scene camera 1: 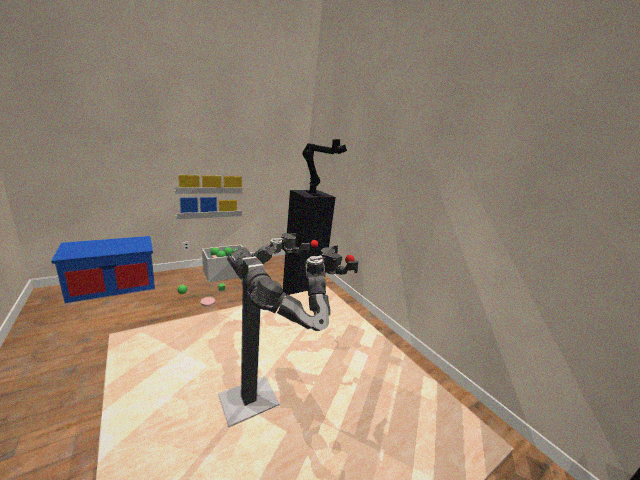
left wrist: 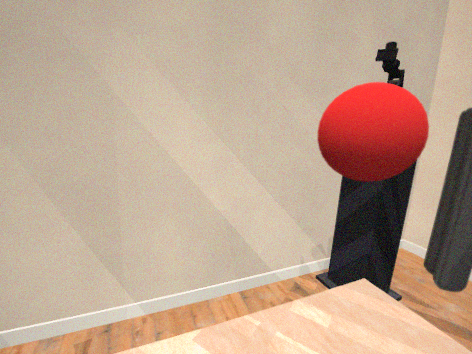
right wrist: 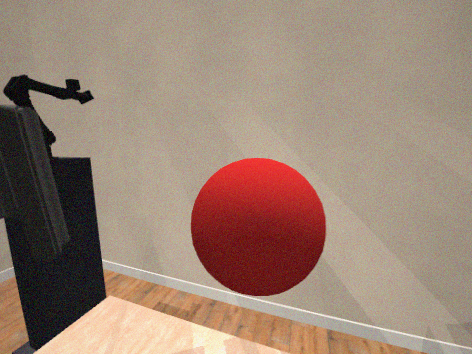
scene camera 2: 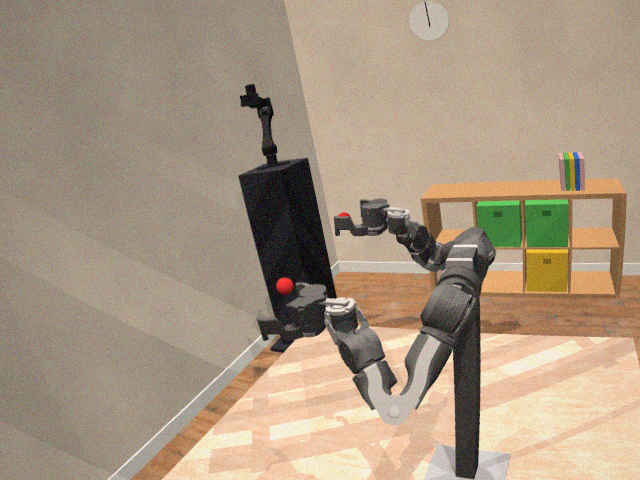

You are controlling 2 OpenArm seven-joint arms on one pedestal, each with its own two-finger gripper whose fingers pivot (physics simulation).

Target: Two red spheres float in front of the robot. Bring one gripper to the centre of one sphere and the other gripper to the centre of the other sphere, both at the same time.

Note:
In view: my left gripper [scene camera 2: 279, 310], my right gripper [scene camera 2: 348, 216], a red sphere [right wrist: 258, 227] and a red sphere [left wrist: 374, 131].

